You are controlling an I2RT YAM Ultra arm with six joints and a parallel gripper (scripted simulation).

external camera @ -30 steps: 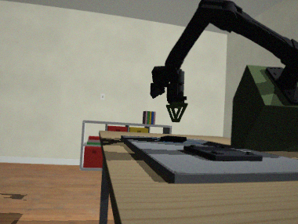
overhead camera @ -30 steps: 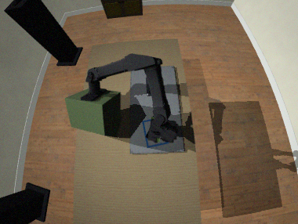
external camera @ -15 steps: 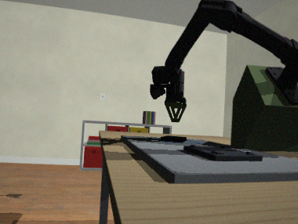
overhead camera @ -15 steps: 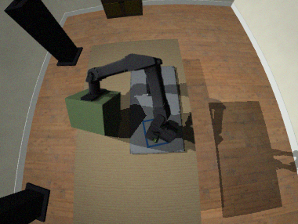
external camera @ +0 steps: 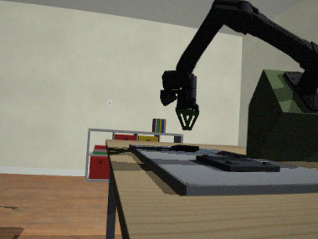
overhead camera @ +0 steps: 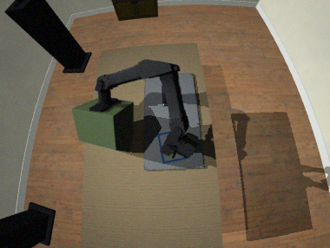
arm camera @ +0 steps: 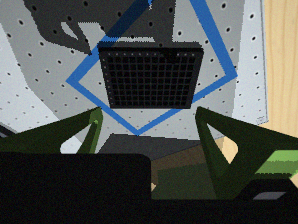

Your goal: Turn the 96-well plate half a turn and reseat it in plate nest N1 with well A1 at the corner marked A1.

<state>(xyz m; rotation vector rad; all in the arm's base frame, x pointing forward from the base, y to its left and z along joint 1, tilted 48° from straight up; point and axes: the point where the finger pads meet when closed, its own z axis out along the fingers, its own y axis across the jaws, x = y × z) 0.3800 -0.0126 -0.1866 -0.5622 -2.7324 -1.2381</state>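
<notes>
Now: hand 70 mm above the black 96-well plate. From my hand the other things lie so: plate nest N1: 360 mm to the left, 80 mm below, 40 mm behind.
</notes>
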